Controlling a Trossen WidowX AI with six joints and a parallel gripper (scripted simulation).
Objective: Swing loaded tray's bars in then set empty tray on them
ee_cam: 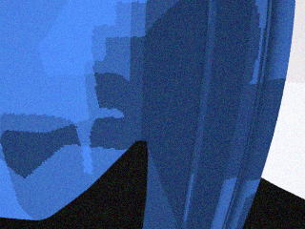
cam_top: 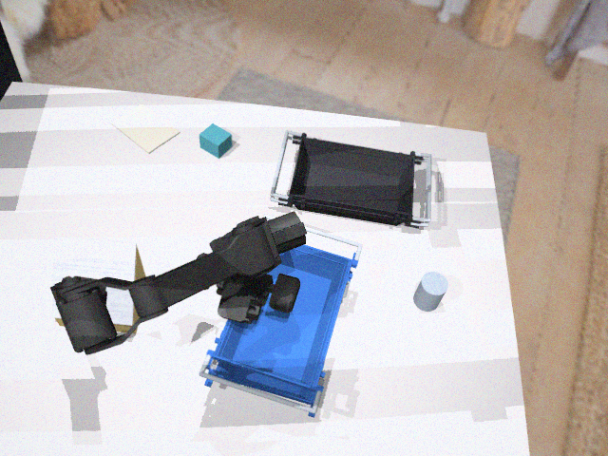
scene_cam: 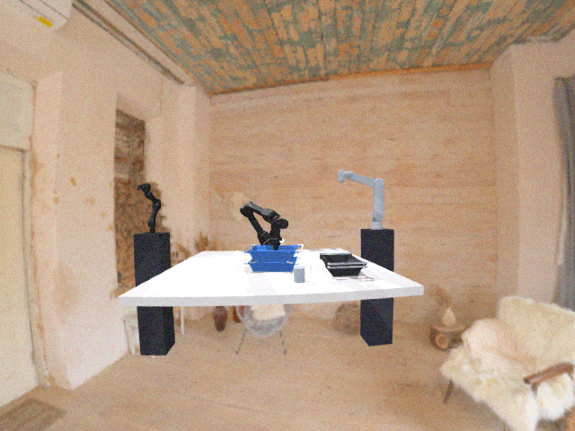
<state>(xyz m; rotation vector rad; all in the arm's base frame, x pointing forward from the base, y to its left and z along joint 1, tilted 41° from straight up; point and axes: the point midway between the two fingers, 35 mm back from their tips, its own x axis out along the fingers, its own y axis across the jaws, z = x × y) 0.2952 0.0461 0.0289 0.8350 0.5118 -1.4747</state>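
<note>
My gripper tip is 8 cm short of the blue tray, 3 cm below it and 1 cm to the left of it. The rest, counted from my gripper tip: grey cylinder (36 cm ahead, 10 cm to the left, 5 cm below); teal cube (46 cm to the left, 14 cm behind, 6 cm below); cream sheet (50 cm to the left, 33 cm behind, 8 cm below).
</note>
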